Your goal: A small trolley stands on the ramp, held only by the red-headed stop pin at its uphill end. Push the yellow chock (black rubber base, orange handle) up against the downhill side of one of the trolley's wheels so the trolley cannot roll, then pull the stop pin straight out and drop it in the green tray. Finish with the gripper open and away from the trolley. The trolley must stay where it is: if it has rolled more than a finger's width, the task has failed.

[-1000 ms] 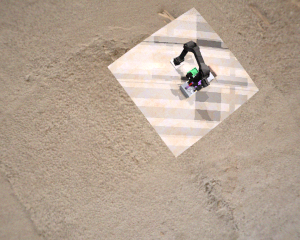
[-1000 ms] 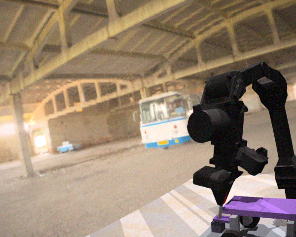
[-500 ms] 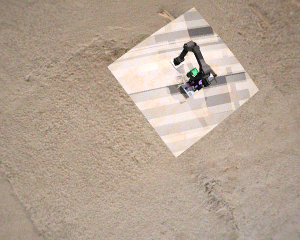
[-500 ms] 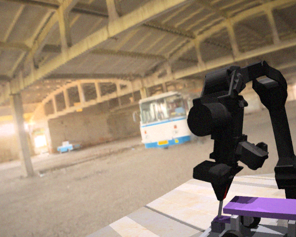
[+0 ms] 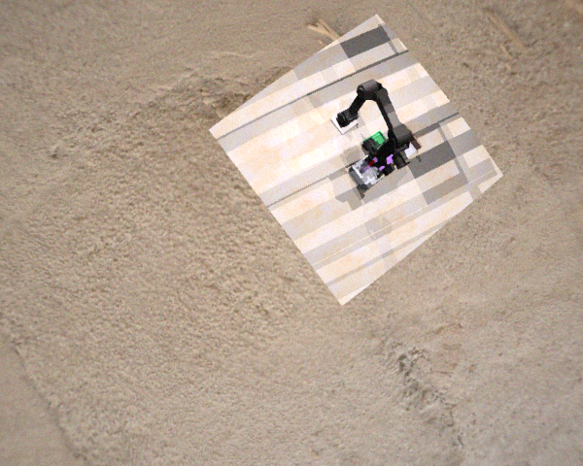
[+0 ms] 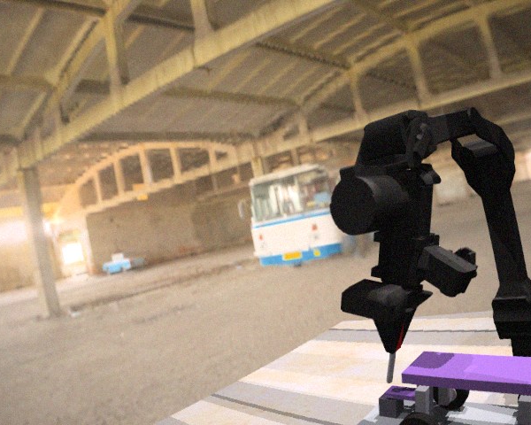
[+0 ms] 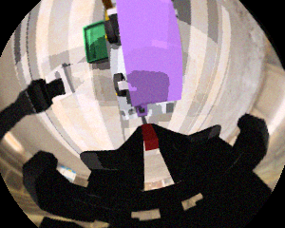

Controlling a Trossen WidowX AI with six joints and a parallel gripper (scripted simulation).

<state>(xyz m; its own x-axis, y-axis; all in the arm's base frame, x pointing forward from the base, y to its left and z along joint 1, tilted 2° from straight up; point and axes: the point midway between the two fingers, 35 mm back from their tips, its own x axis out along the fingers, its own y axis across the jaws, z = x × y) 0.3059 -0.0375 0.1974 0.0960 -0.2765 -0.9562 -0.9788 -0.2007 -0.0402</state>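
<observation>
My gripper tip is now 7 cm past the yellow chock, 20 cm to the right of it and 9 cm above it. From my gripper tip the other things lie so: purple-decked trolley (11 cm to the left, 6 cm below); then grey ramp (11 cm to the left, 13 cm below); then red-headed stop pin (right at my gripper tip).
</observation>
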